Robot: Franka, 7 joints.
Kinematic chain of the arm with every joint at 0, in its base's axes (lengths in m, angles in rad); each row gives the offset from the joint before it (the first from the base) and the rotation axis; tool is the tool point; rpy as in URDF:
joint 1: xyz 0 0 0.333 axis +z
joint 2: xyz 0 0 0 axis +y
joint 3: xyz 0 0 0.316 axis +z
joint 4: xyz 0.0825 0 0 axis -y
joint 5: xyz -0.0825 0 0.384 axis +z
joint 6: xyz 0 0 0 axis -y
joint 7: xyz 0.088 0 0 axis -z
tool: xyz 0 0 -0.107 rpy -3.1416 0 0
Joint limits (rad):
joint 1: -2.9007..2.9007
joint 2: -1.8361..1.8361
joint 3: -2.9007..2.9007
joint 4: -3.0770..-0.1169
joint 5: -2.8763..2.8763
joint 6: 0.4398..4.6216
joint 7: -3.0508..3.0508
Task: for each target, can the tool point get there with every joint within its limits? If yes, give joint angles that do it. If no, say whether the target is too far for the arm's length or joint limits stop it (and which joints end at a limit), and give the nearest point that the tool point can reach.
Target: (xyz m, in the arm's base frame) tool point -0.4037 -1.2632 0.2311
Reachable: no: too far | nearest point -0.2604 -0.8148 0.2673 | short by 0.472 m
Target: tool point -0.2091 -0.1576 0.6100
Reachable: yes | joints 1.3097 1.1116 2.4316 -2.5812 -2.0062 3.3614 0.3903
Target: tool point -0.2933 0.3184 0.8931
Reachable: yes | joints -1.0452 -1.0679 0.1285 -0.6251 1.9177 4.0952 -0.3144
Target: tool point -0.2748 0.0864 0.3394
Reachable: yes | joints -1.7259 1.3126 -1.2156 -2.6936 -0.9897 0.9847 -0.0273
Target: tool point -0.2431 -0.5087 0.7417
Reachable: yes | joints 0.3102 -0.2739 -1.8830 -1.2168 1.9301 3.7061 -1.0264
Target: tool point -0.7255 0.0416 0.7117
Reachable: yes | joints 0.6112 -0.8979 1.6206 -0.9180 1.1450 2.1574 0.8011
